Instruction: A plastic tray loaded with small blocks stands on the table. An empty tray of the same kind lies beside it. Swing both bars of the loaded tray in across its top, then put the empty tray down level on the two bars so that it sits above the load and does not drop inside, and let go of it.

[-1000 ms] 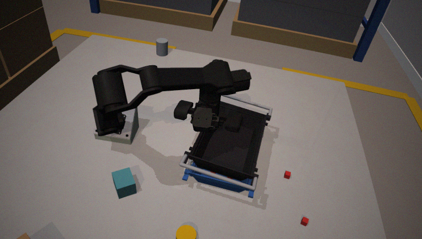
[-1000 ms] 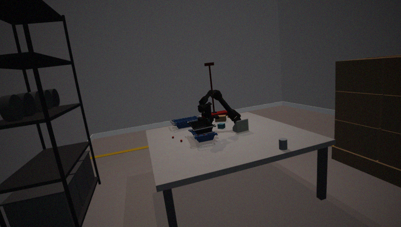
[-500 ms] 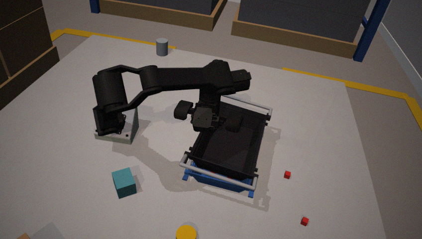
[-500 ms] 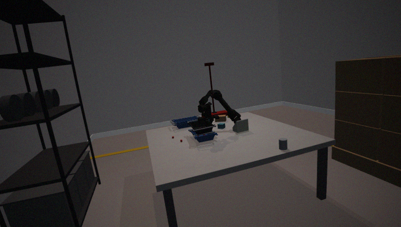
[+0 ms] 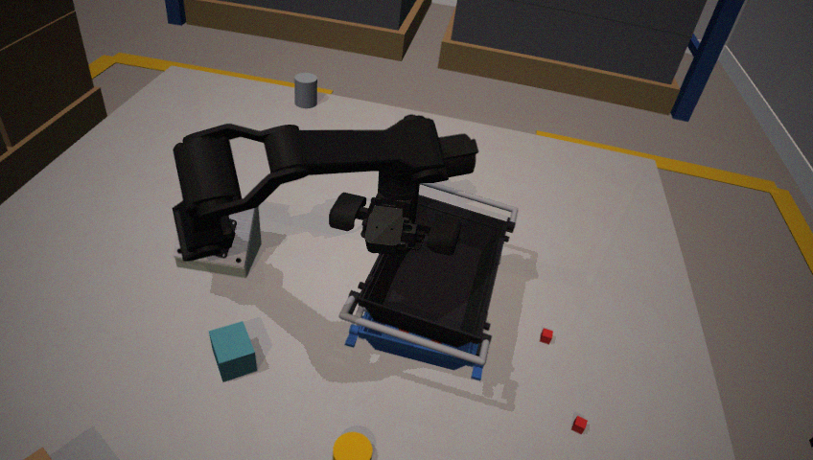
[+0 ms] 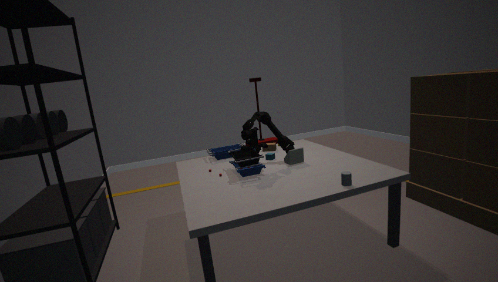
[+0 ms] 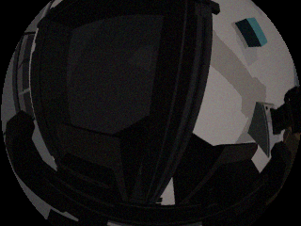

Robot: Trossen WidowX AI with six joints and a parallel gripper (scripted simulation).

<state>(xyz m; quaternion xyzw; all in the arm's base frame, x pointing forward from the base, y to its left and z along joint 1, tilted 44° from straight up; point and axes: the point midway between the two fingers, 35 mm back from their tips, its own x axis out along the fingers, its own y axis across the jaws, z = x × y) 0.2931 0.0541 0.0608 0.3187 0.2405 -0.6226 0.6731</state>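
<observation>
Right now my gripper tip is 7 cm short of the black tray, 3 cm below it and 1 cm to the left of it. Also, from my gripper tip: grey cylinder (58 cm to the left, 34 cm behind, 5 cm below).
</observation>
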